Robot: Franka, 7 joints.
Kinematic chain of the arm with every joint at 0, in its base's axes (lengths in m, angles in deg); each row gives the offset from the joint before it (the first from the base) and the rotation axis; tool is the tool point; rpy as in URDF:
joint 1: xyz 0 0 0.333 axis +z
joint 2: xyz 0 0 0 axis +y
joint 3: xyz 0 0 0.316 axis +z
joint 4: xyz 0.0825 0 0 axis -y
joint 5: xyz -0.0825 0 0.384 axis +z
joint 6: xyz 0 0 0 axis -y
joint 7: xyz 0.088 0 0 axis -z
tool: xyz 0 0 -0.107 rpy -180 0 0
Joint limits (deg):
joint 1: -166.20..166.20
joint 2: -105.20..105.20
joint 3: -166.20..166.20
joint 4: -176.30..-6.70
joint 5: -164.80..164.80
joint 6: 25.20..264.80
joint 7: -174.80..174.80
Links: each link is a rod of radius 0.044 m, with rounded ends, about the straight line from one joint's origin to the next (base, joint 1, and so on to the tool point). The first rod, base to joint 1, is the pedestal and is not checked.
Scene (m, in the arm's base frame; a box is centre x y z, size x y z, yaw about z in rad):
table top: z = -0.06
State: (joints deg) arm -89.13 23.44 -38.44 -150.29 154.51 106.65 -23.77
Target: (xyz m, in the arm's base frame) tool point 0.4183 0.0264 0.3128
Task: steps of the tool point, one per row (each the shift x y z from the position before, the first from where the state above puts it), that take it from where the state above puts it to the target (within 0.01 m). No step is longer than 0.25 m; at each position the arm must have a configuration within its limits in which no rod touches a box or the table.
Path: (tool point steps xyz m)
1: 0.1838 -0.0797 0.0194
2: 0.1961 0.0088 0.0340
3: 0.1677 0.0940 0.0414
4: 0.1047 0.1571 0.0415
5: 0.0221 0.1845 0.0341

